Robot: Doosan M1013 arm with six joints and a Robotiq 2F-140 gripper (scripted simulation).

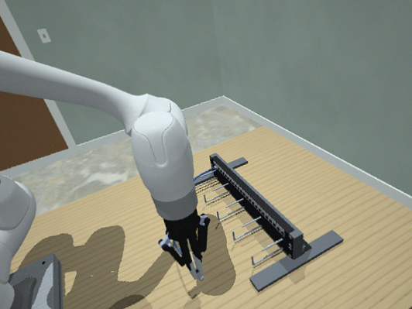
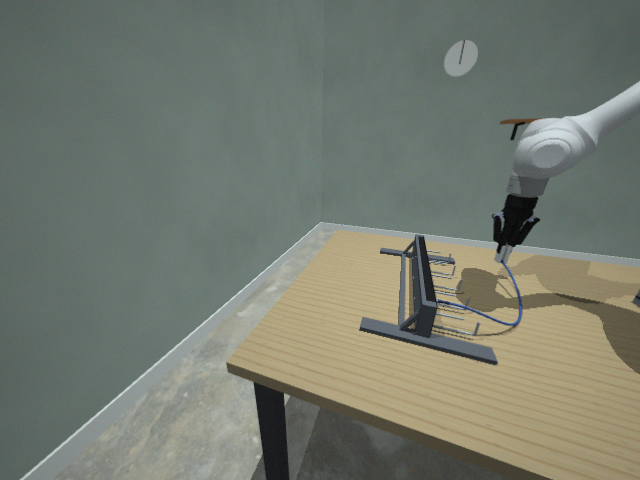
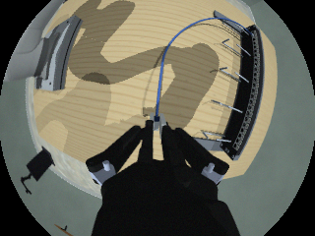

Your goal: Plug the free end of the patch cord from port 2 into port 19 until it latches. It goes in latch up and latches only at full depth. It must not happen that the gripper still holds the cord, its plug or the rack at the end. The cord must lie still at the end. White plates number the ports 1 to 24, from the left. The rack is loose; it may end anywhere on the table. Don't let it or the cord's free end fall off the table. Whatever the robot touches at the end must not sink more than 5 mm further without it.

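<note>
Now: hand 10 mm to the left of the cord plug and 30 mm above it.
</note>
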